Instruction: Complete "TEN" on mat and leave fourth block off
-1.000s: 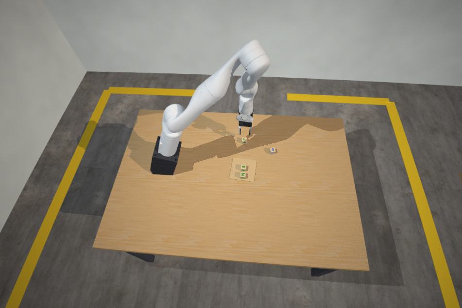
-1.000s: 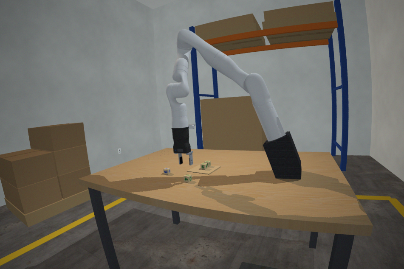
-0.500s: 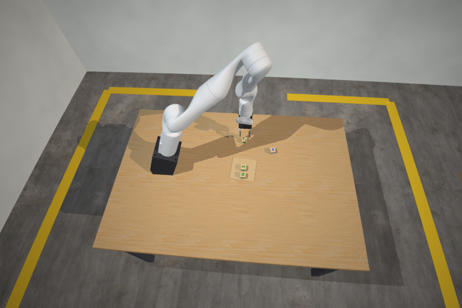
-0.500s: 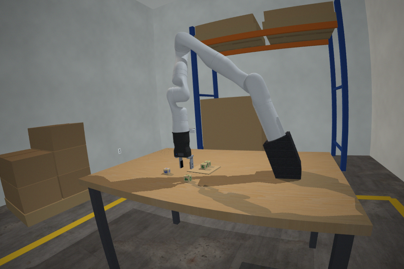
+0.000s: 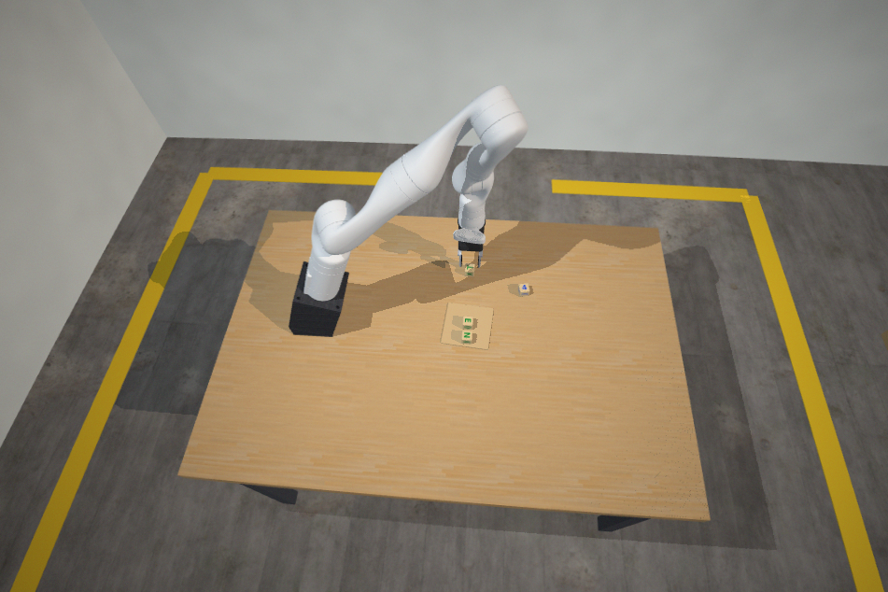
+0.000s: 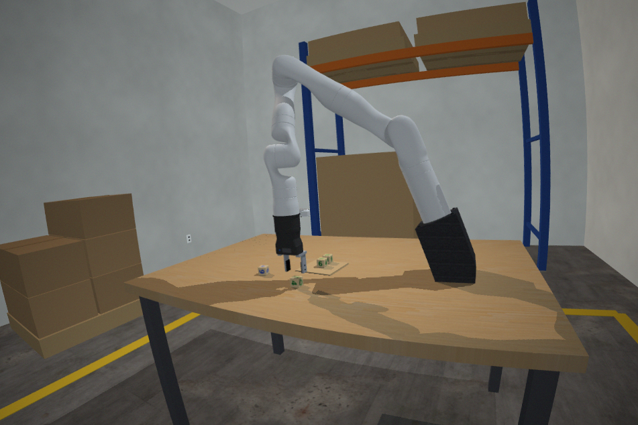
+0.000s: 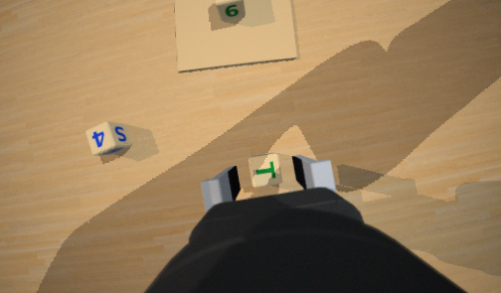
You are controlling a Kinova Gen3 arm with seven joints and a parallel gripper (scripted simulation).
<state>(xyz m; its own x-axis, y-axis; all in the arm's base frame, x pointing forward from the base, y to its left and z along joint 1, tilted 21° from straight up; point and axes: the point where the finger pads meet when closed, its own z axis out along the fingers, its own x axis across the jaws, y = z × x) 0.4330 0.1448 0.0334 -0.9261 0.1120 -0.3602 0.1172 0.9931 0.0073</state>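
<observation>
Now: hand 50 mm above the T block. Also, from my hand: mat (190 mm to the right, 60 mm below, 20 mm behind); E block (190 mm to the right, 50 mm below, 20 mm behind).
</observation>
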